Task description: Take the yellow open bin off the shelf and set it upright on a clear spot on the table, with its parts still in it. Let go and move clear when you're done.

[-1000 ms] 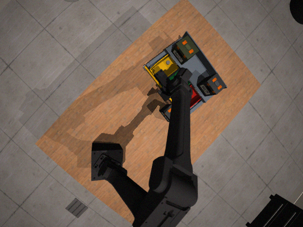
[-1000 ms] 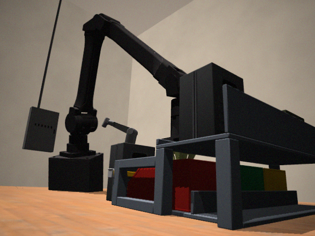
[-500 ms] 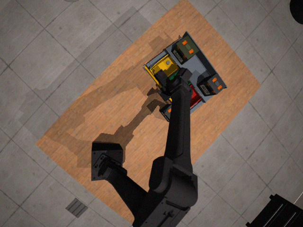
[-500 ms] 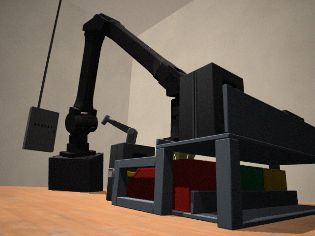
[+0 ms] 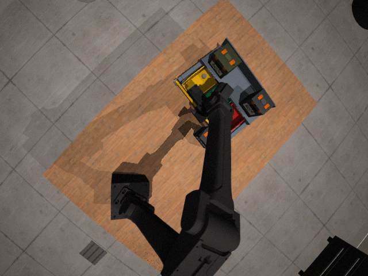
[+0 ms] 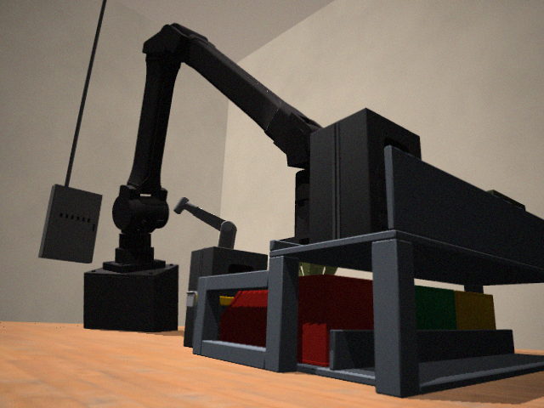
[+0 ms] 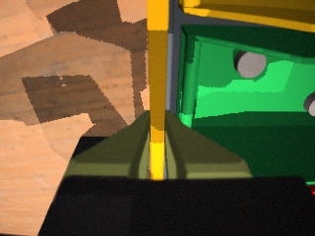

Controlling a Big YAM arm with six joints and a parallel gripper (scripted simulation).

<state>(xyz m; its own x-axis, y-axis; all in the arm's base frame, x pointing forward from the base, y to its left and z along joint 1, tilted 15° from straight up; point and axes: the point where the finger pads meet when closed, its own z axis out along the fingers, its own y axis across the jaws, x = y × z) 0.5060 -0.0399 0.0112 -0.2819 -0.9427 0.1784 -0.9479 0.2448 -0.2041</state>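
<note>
The thin yellow rod lies 10 mm below my hand. From my hand the other things lie so: red bin 140 mm to the right, 70 mm ahead, 20 mm below; then green bin 100 mm ahead, 30 mm to the right, 20 mm below; then yellow open bin 130 mm ahead, 80 mm to the left, 20 mm below.
</note>
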